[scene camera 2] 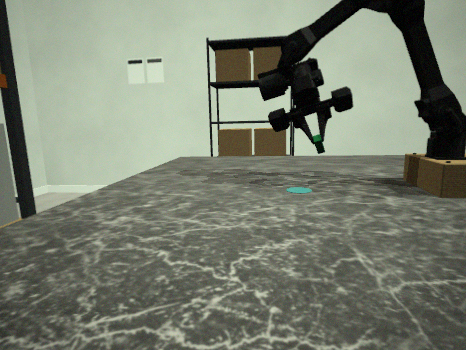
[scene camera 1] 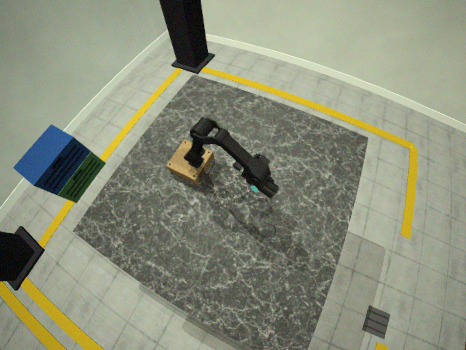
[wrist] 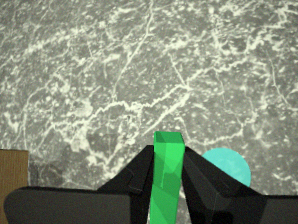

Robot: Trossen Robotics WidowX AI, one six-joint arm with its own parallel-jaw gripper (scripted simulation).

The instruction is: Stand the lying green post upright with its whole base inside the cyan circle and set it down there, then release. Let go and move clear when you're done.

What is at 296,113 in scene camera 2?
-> My gripper.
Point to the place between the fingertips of my gripper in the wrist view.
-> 166,152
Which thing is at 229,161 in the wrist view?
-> A cyan circle.
